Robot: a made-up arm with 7 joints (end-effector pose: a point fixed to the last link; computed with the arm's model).
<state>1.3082 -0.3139 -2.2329 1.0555 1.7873 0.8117 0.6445</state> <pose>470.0 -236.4 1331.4 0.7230 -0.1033 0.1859 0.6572</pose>
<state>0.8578 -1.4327 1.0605 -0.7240 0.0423 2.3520 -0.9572</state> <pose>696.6 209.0 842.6 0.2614 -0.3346 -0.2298 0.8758</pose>
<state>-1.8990 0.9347 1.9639 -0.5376 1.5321 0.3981 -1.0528</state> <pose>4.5 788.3 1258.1 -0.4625 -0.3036 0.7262 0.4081</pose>
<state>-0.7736 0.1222 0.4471 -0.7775 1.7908 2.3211 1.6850</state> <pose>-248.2 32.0 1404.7 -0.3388 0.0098 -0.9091 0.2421</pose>
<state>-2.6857 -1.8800 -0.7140 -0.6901 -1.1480 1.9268 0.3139</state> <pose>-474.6 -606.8 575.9 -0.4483 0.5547 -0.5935 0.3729</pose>
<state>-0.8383 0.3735 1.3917 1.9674 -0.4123 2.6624 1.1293</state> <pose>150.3 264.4 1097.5 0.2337 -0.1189 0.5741 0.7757</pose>
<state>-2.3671 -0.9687 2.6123 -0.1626 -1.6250 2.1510 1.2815</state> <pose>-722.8 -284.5 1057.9 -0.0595 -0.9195 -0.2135 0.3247</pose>
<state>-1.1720 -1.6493 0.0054 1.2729 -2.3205 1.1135 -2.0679</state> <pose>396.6 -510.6 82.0 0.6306 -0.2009 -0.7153 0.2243</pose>
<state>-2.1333 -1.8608 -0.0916 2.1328 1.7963 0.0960 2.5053</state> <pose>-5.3 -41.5 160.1 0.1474 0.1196 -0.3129 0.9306</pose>
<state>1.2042 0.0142 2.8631 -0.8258 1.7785 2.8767 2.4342</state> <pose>213.2 55.1 1377.2 0.1800 0.0087 0.9278 0.3268</pose>
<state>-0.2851 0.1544 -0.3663 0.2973 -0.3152 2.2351 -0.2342</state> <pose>-155.5 1.0 1468.7 -0.4457 -0.7312 -0.3246 0.4016</pose>
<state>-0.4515 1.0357 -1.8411 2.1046 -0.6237 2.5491 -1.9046</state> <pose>-528.8 -246.2 831.7 -0.4176 0.4764 -0.7294 0.2581</pose>
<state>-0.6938 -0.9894 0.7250 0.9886 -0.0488 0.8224 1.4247</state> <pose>813.5 -469.8 841.5 0.7729 0.3518 -0.2602 0.4595</pose>
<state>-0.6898 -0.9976 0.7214 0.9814 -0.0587 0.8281 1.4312</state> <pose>816.0 -471.0 838.5 0.7730 0.3483 -0.2630 0.4605</pose>
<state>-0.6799 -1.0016 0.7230 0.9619 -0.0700 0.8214 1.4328</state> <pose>821.1 -468.3 844.6 0.7709 0.3475 -0.2610 0.4657</pose>
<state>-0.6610 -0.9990 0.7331 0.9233 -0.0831 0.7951 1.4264</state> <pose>829.4 -459.6 864.8 0.7657 0.3505 -0.2516 0.4770</pose>
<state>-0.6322 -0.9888 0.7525 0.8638 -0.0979 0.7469 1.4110</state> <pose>839.5 -444.2 900.8 0.7569 0.3574 -0.2341 0.4945</pose>
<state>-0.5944 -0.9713 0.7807 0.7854 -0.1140 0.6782 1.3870</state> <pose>848.1 -422.4 950.7 0.7445 0.3675 -0.2089 0.5168</pose>
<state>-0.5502 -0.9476 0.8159 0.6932 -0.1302 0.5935 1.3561</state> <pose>851.3 -396.4 1010.6 0.7291 0.3795 -0.1776 0.5412</pose>
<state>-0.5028 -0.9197 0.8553 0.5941 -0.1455 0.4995 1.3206</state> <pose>846.6 -369.1 1074.2 0.7117 0.3921 -0.1425 0.5652</pose>
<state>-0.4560 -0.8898 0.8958 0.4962 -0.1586 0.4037 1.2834</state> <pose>834.0 -343.8 1135.3 0.6938 0.4044 -0.1059 0.5865</pose>
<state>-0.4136 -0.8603 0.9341 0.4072 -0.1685 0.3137 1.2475</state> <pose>816.1 -322.7 1188.5 0.6764 0.4158 -0.0707 0.6038</pose>
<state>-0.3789 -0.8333 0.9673 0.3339 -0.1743 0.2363 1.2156</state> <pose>796.4 -306.8 1230.9 0.6609 0.4257 -0.0394 0.6168</pose>
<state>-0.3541 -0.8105 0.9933 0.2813 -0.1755 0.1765 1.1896</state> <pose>778.8 -295.7 1261.5 0.6479 0.4340 -0.0139 0.6258</pose>
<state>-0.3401 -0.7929 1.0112 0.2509 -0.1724 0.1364 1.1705</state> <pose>765.6 -288.3 1281.1 0.6380 0.4406 0.0047 0.6315</pose>
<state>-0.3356 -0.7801 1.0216 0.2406 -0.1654 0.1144 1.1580</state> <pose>757.4 -283.3 1292.0 0.6312 0.4458 0.0167 0.6345</pose>
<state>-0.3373 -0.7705 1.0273 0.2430 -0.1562 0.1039 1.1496</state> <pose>752.6 -279.7 1297.6 0.6263 0.4500 0.0243 0.6361</pose>
